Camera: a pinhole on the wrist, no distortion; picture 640 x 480 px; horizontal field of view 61.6 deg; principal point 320.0 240.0 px. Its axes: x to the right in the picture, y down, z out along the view. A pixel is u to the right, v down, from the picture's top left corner.
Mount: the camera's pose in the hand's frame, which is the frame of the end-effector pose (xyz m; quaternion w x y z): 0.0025 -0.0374 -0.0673 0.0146 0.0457 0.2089 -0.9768
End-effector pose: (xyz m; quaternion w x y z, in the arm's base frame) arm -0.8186 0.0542 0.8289 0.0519 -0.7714 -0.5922 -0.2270
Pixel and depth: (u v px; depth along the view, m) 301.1 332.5 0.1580
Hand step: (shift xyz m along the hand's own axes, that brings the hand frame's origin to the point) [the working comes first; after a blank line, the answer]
In the camera's frame: -0.0056 0.0272 0.1580

-0.0038 -0.1269 0.0657
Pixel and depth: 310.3 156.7 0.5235
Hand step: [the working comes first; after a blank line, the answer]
In the camera's frame: -0.0095 -0.0812 0.5235

-0.0355 -0.1775 0.4423
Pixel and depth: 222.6 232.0 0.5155
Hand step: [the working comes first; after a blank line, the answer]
In the camera's frame: -0.0935 -0.0077 0.5155

0.0524 -0.2406 0.4131
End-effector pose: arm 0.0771 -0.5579 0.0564 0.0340 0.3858 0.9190 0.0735
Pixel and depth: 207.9 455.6 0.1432
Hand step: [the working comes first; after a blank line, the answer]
In the camera's frame: -0.0299 0.0575 0.1432

0.0231 -0.1482 0.0423
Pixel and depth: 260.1 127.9 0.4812
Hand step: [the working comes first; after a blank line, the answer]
In the camera's frame: -0.0537 -0.1005 0.4812

0.0111 -0.1422 0.4159
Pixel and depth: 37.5 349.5 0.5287
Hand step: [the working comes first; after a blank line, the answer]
In the camera's frame: -0.2782 0.1078 0.5287

0.2406 -0.3496 0.3957
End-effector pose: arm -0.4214 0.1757 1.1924 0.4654 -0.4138 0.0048 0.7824
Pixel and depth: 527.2 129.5 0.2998
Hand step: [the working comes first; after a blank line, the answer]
In the camera's frame: 0.1157 -0.0617 0.2998

-0.1406 -0.1049 0.2191
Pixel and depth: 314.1 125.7 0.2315
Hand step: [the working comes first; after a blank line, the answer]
In the camera's frame: -0.0025 -0.0493 0.2315

-0.0166 -0.0872 0.1633
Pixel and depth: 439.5 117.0 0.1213
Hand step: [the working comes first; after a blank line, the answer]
In the camera's frame: 0.0270 -0.0278 0.1213

-0.0358 -0.0620 0.0516
